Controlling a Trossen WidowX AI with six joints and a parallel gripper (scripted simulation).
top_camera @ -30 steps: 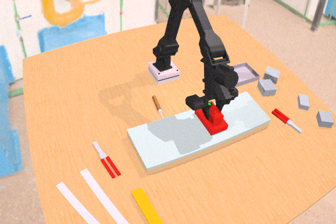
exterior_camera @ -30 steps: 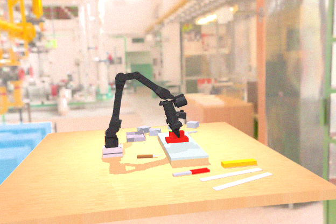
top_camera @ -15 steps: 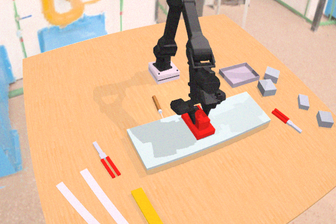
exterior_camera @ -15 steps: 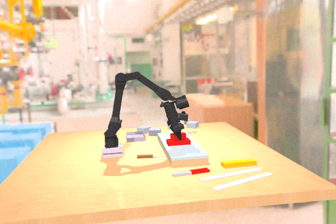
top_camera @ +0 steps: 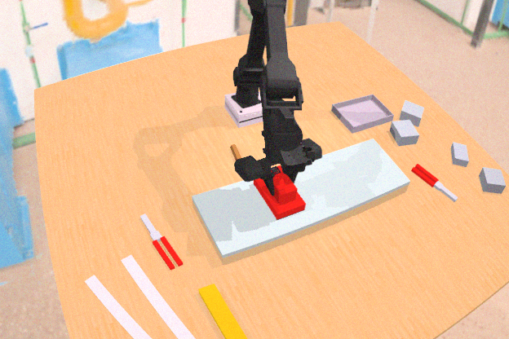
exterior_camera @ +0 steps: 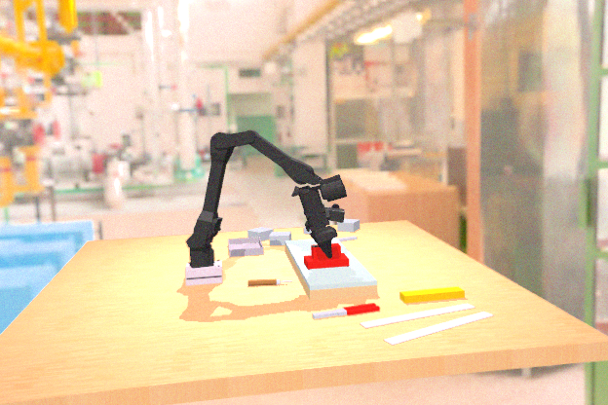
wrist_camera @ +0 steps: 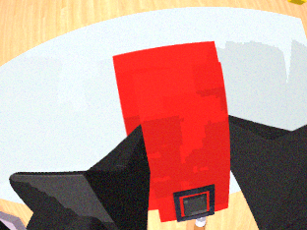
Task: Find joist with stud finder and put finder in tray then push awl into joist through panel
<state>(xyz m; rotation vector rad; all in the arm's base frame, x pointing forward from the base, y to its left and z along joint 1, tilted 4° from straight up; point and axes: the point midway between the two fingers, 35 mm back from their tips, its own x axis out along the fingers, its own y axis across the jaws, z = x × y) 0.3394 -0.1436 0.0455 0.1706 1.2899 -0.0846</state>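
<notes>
Right now the lilac tray is 44 cm to the left of my gripper tip, 15 cm behind it and 5 cm below it. Round my gripper tip: awl 17 cm behind, 6 cm below, 1 cm to the left; red stud finder 2 cm behind, 2 cm above; yellow strip 27 cm to the right, 18 cm ahead, 6 cm below.
</notes>
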